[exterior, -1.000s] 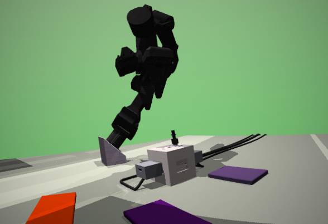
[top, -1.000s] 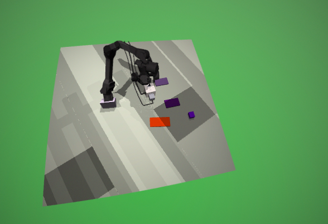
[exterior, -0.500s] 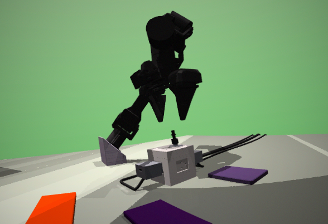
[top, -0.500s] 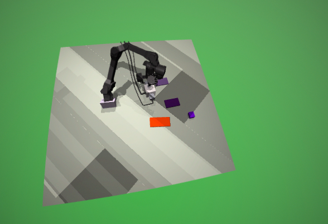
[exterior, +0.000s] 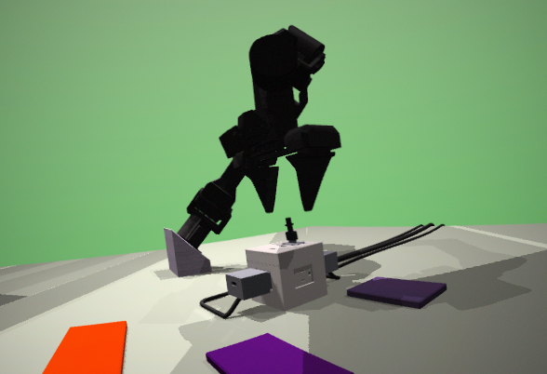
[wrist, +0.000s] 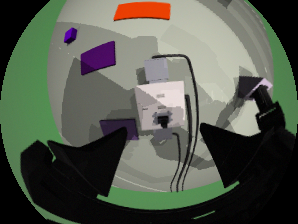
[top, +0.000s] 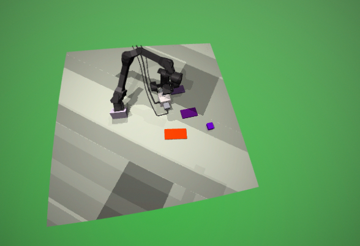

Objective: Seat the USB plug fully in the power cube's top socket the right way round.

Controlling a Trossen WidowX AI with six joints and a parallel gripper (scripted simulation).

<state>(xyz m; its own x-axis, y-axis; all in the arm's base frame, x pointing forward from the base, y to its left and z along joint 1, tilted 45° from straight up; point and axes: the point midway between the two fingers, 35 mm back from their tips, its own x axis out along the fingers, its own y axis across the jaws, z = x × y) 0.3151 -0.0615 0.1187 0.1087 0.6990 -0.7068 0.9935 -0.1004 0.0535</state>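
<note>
Now: gripper tip 3 cm above the USB plug. Also, from my gripper tip: orange slab: 1 cm ahead, 28 cm to the right, 12 cm below; USB socket: 1 cm to the left, 5 cm below; purple block: 27 cm ahead, 29 cm to the right, 11 cm below.
</note>
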